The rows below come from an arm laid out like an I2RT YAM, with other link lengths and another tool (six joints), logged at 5 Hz.
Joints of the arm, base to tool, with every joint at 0 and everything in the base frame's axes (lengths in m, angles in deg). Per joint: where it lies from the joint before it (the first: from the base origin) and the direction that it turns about. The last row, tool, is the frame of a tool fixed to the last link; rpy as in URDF.
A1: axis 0 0 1 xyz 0 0 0.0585
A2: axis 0 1 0 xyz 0.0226 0.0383 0.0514
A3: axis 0 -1 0 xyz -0.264 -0.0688 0
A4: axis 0 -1 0 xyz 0.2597 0.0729 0.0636
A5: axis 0 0 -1 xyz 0.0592 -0.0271 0.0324
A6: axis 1 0 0 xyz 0.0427 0 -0.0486
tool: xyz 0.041 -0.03 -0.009 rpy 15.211 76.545 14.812
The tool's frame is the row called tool.
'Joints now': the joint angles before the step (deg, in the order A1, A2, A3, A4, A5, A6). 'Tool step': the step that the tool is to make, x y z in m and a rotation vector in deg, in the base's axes. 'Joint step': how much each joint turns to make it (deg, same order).
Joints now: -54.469 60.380 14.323 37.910 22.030 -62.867
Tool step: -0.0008 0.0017 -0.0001 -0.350 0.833 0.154
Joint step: -0.018 -0.629 -0.465 -0.001 -0.046 -0.967
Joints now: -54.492 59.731 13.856 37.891 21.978 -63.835
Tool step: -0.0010 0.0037 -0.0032 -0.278 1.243 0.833
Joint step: 0.003 -0.872 -1.269 0.408 -0.659 -1.374
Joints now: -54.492 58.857 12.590 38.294 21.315 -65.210
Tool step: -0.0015 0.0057 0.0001 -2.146 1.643 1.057
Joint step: 0.020 -1.614 -1.864 2.074 -0.712 -2.883
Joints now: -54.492 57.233 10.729 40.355 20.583 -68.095
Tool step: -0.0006 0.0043 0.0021 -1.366 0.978 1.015
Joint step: 0.075 -1.922 -0.945 0.181 -0.781 -1.783
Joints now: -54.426 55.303 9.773 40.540 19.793 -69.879
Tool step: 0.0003 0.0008 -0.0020 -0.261 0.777 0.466
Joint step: -0.057 0.245 -0.516 0.815 -0.453 -0.877
